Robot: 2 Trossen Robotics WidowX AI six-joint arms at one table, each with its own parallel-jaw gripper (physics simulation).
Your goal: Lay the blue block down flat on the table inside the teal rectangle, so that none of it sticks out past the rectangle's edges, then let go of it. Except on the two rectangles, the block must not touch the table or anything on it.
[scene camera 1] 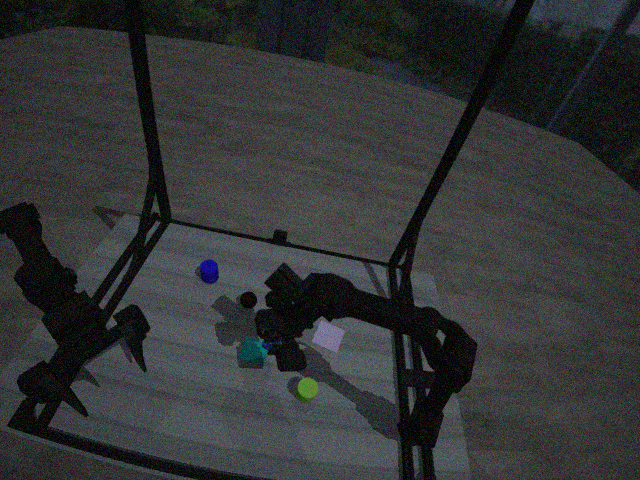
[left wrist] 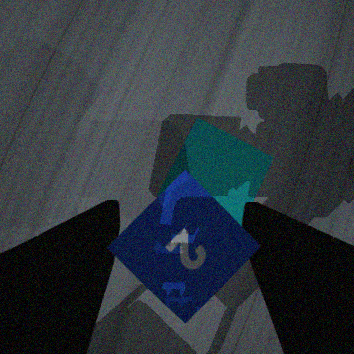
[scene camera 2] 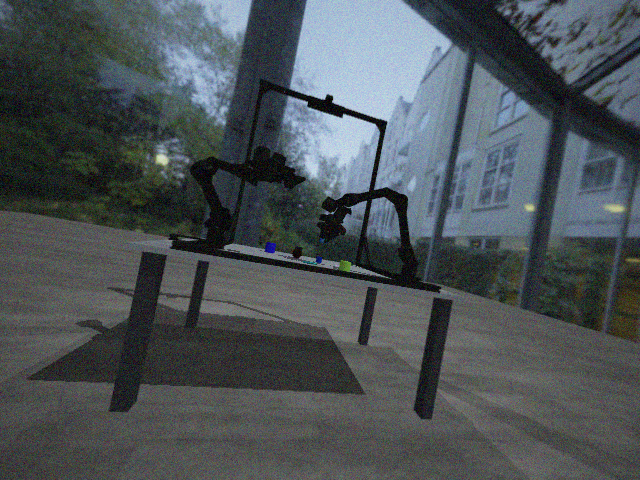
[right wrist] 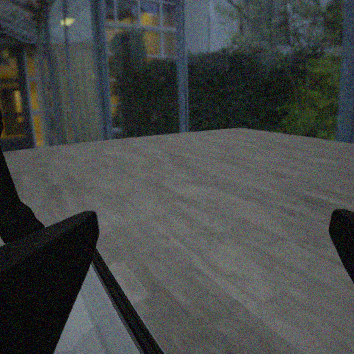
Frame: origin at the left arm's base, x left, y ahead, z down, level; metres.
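Seen in the pictures: left gripper, between the fingertips: (scene camera 1: pixel 267 345) (left wrist: pixel 181 212) (scene camera 2: pixel 321 242); right gripper, between the fingertips: (scene camera 1: pixel 116 392) (scene camera 2: pixel 300 174) (right wrist: pixel 214 222); left arm's base, origin of its link: (scene camera 1: pixel 414 431) (scene camera 2: pixel 407 278); right arm's base, origin of its link: (scene camera 2: pixel 213 243).
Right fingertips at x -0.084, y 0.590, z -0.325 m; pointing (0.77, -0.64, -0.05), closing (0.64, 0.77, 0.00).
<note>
Pixels of each thing's top centre, then the offset from my right fingertips to it. "*": a spot on its surface instead.
- blue block, centre of its top: (left wrist: pixel 185 247) (scene camera 1: pixel 271 341) (scene camera 2: pixel 323 238) dx -0.164, dy -0.248, dz +0.214 m
- teal rectangle, a spot on its surface: (left wrist: pixel 230 160) (scene camera 1: pixel 249 347) * dx -0.210, dy -0.201, dz +0.343 m
- lavender rectangle, a spot on its surface: (scene camera 1: pixel 328 334) * dx -0.230, dy -0.433, dz +0.343 m
- lime cylinder, centre of its top: (scene camera 1: pixel 308 387) (scene camera 2: pixel 345 261) dx -0.070, dy -0.334, dz +0.300 m
- dark ball, centre of its top: (scene camera 1: pixel 248 295) (scene camera 2: pixel 297 249) dx -0.352, dy -0.206, dz +0.294 m
- blue cylinder, centre of its top: (scene camera 1: pixel 208 266) (scene camera 2: pixel 271 243) dx -0.462, dy -0.087, dz +0.290 m
- small blue object, centre of its top: (scene camera 2: pixel 319 256) dx -0.279, dy -0.309, dz +0.313 m
My left gripper (scene camera 1: pixel 270 342) (scene camera 2: pixel 324 238) (left wrist: pixel 181 212) is shut on the blue block (scene camera 1: pixel 268 345) (scene camera 2: pixel 322 240) (left wrist: pixel 185 292), across two opposite corners, its face marked "2" toward the wrist camera. The block hangs above the table. In the left wrist view its upper corner overlaps the lower left of the teal rectangle (scene camera 1: pixel 250 352) (left wrist: pixel 230 160), most of which shows above and to the right of it; shadows fall around and partly on it. My right gripper (scene camera 1: pixel 116 392) (scene camera 2: pixel 295 181) (right wrist: pixel 214 222) is open and empty, raised far to the left in both scene views.
A lavender rectangle (scene camera 1: pixel 328 334) lies right of the teal one. A lime cylinder (scene camera 1: pixel 307 389) (scene camera 2: pixel 345 266) stands at its lower right. A dark ball (scene camera 1: pixel 248 299) (scene camera 2: pixel 297 252) and blue cylinder (scene camera 1: pixel 209 271) (scene camera 2: pixel 270 247) are farther back. A small blue object (scene camera 2: pixel 318 259) shows below the left gripper.
</note>
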